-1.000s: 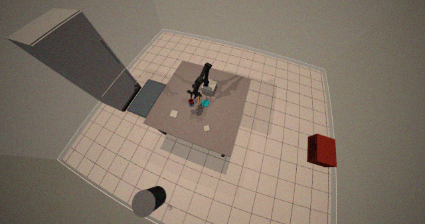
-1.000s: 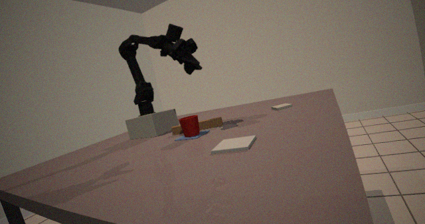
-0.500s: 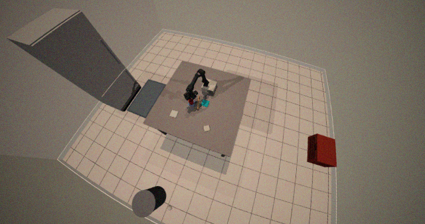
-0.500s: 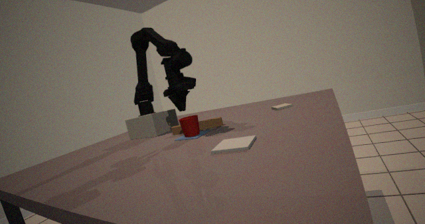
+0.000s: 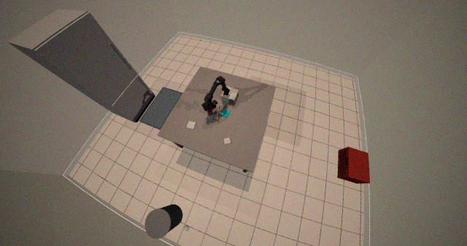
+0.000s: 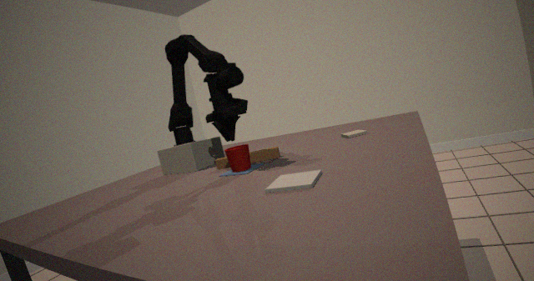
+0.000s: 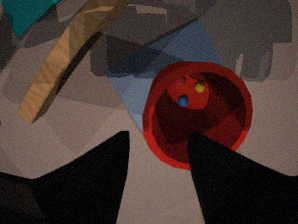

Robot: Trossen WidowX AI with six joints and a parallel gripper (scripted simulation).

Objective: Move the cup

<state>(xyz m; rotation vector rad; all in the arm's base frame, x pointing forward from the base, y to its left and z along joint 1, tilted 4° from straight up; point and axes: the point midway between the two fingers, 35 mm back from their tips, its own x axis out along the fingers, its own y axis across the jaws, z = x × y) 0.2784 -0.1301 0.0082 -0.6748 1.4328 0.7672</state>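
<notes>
Right now the cup is 20 mm ahead of my gripper tip, 20 mm to the right of it and 60 mm below it. Round my gripper tip: blue pad (20 mm ahead, 10 mm to the right, 100 mm below); then wooden bar (80 mm to the left, 90 mm below); then teal pad (20 mm behind, 180 mm to the left, 100 mm below).
</notes>
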